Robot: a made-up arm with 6 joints.
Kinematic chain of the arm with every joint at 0, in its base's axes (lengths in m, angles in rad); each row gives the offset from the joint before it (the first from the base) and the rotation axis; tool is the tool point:
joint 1: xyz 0 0 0.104 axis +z
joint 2: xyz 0 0.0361 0 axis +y
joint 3: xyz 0 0 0.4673 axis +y
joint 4: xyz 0 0 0.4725 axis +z
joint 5: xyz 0 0 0 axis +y
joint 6: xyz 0 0 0.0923 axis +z
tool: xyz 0 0 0
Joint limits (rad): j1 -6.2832..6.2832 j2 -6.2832..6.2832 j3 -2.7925..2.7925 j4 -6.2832..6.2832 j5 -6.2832..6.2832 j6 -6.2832..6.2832
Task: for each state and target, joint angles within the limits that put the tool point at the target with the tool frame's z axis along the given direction. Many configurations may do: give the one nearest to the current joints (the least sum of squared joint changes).
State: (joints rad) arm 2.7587 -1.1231 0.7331 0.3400 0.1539 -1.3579
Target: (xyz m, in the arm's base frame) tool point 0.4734 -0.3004 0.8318 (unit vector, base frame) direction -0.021 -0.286 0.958
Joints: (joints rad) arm 2.6845 -1.1718 0.9218 1.1072 0.3019 -1.3579
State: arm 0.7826 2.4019 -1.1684 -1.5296 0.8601 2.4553
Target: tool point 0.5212 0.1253 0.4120 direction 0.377 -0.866 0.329
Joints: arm 0.3308 1.9771 -1.7694 -1.5646 1.2266 2.4553
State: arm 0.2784 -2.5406 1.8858 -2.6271 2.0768 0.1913
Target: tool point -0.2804 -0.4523 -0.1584 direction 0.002 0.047 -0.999
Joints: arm 1.0872 -2.8173 1.8618 -3.1670 2.2285 0.1913
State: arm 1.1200 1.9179 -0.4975 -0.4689 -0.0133 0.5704
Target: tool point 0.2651 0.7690 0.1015 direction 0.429 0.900 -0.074
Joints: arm 1.2032 2.2656 -1.3923 -0.1101 0.7749 0.5704
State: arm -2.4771 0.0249 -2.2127 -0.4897 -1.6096 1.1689
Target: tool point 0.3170 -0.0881 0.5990 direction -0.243 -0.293 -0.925
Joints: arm -3.2147 0.2425 -1.5418 -0.3567 -2.0497 1.1689
